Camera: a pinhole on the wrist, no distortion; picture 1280 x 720 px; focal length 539.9 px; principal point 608.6 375.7 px. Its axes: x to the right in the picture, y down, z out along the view. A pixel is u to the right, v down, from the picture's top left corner.
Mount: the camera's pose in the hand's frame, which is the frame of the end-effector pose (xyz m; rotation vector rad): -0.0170 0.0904 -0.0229 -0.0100 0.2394 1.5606
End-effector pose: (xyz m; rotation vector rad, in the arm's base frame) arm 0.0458 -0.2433 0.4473 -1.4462 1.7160 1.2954
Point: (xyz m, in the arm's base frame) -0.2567 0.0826 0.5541
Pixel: 871.9 664.0
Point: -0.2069 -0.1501 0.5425
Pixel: 1239.9 593.5
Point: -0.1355 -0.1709 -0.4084
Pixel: outside the picture
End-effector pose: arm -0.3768 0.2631 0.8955 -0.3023 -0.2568 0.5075
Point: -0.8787 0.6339 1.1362
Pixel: 903.2 645.2
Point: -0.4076 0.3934 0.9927
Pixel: 517.7 201.1
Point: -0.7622 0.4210 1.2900
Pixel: 595.5 626.1
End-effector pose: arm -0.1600 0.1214 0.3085 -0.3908 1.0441 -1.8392
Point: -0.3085 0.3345 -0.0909
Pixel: behind the camera
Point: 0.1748 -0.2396 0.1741
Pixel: 902.9 206.3
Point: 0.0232 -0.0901 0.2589
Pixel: 736.7 196.6
